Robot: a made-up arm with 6 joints.
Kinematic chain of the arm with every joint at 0, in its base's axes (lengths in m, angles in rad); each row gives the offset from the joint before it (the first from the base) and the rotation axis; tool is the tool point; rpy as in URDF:
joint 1: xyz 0 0 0.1 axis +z
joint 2: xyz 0 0 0 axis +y
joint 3: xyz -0.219 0 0.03 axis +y
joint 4: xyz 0.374 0 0.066 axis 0.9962 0 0.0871
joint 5: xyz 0 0 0 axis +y
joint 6: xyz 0.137 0 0.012 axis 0.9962 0 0.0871
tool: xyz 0 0 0 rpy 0 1.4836 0
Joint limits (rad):
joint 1: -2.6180..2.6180
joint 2: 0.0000..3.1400
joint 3: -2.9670..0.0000
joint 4: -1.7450..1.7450
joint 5: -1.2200..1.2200
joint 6: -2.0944..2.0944
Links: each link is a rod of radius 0.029 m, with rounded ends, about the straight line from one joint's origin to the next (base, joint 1, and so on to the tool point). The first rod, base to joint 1, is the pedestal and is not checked.
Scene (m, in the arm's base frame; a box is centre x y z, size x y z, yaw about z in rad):
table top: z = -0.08
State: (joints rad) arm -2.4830 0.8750 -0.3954 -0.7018 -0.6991 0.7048
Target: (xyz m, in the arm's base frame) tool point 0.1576 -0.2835 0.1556
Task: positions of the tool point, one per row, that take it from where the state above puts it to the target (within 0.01 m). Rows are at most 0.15 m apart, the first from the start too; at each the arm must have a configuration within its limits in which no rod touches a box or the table.
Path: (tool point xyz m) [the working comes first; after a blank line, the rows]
Joints at the target: -1.3685 0.7756 -0.2099 -0.9766 -1.0253 0.7048
Straight joint move there: clear.

1: -0.1559 -0.3261 0.1868
2: -0.0457 -0.3468 0.1773
3: 0.0627 -0.3316 0.1668
4: 0.1576 -0.2835 0.1556

